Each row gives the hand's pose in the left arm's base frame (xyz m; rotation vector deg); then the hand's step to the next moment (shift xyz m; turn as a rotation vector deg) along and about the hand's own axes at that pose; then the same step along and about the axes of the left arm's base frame.
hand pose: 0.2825 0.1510 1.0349 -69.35 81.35 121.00
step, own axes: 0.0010 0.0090 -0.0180 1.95 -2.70 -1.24
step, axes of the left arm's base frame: 0.0019 -0.0200 0.0020 1.21 -0.21 -3.33
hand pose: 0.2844 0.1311 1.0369 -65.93 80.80 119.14
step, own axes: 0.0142 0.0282 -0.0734 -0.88 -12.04 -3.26
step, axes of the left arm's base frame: 0.0027 -0.0796 -0.0067 10.16 2.34 -6.90
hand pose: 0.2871 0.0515 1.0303 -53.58 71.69 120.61
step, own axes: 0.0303 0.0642 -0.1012 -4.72 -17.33 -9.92
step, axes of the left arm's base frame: -0.0350 -0.1163 -0.0229 18.36 -1.58 -9.03
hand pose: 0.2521 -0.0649 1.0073 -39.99 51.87 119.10
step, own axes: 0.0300 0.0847 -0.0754 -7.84 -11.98 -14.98
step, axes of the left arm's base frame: -0.0717 -0.0859 -0.0352 16.74 -9.33 -7.88
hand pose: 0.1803 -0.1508 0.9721 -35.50 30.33 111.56
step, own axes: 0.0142 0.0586 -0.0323 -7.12 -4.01 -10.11
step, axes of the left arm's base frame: -0.0521 -0.0343 -0.0281 8.32 -9.25 -3.77
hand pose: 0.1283 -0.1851 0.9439 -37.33 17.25 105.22
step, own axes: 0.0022 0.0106 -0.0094 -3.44 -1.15 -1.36
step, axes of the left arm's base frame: -0.0077 -0.0068 -0.0100 2.28 -2.98 0.97
